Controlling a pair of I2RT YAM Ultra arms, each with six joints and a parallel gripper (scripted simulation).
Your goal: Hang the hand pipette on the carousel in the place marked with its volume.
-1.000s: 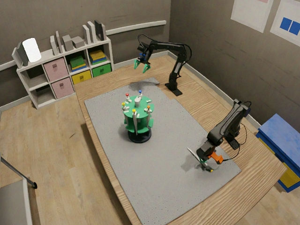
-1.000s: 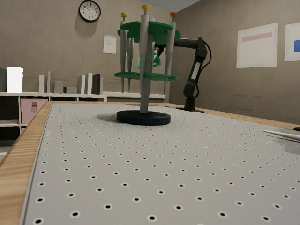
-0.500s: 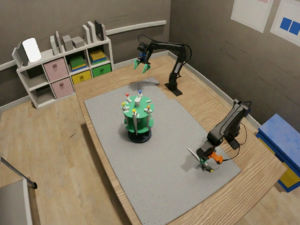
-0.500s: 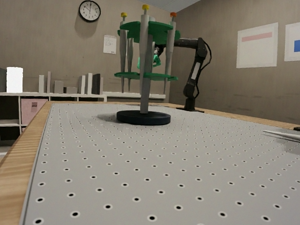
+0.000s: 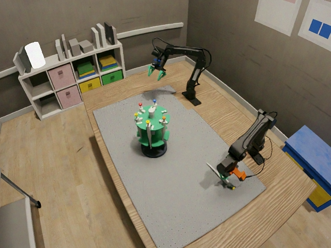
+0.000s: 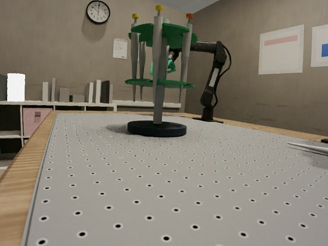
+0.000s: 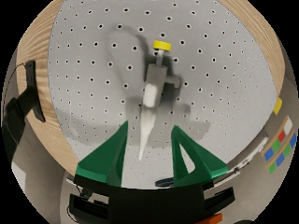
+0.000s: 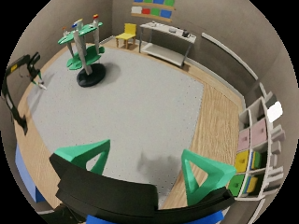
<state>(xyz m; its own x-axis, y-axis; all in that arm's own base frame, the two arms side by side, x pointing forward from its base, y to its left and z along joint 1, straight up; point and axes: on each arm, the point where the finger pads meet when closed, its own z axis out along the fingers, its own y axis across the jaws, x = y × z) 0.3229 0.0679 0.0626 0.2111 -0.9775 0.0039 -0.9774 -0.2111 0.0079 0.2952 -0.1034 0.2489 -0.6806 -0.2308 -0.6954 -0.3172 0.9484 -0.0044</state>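
The hand pipette lies 10 mm ahead of my left hand, 20 mm to the right of it and 40 mm below it.
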